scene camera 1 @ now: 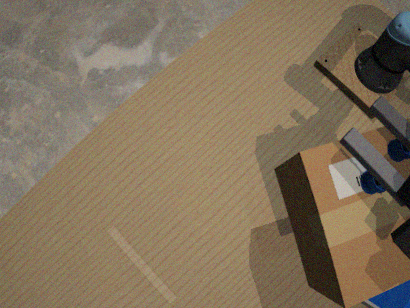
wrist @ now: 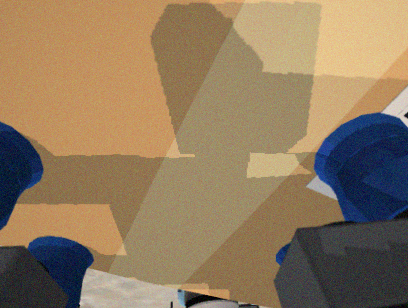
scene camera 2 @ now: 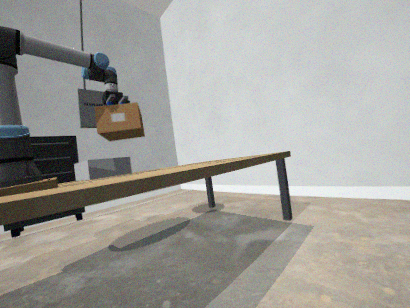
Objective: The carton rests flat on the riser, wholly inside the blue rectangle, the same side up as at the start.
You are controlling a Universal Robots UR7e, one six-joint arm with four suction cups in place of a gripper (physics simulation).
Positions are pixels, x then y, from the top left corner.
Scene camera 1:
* brown carton: 343, 234, held by the suction head
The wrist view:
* suction head: 356, 160
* brown carton: 179, 150
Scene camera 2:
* brown carton: 115, 122
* grey riser: 97, 168, on the table
